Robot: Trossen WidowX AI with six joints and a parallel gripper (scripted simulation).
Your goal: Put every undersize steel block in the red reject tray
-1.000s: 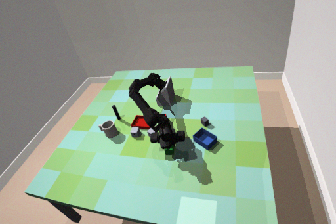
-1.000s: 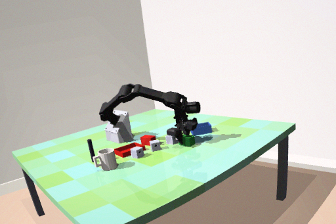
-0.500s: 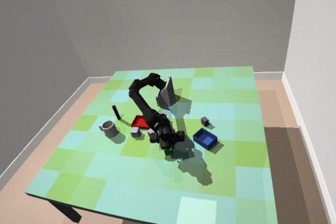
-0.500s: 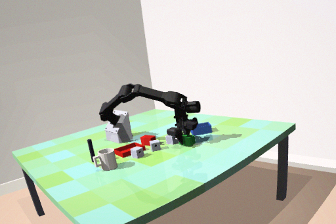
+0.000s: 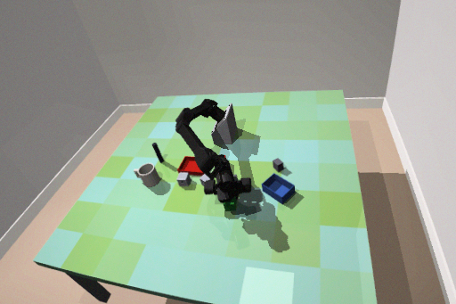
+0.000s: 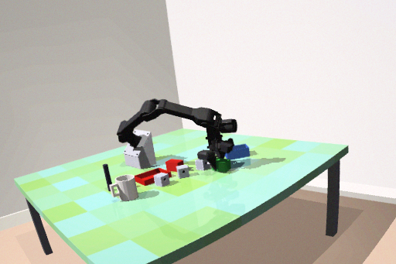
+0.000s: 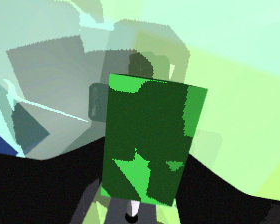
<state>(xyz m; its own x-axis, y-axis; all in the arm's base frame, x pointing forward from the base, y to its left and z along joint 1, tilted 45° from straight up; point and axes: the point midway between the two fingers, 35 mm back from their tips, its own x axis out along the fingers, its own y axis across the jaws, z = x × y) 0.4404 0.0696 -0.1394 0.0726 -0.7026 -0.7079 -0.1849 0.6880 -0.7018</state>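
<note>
Right now the green GO gauge is 1 cm behind my gripper tip and 2 cm above it. Round my gripper tip: steel block 9 cm behind, 2 cm to the right, 1 cm above; then blue tray 7 cm behind, 19 cm to the left; then darker grey block 21 cm behind, 17 cm to the left, 1 cm above.
</note>
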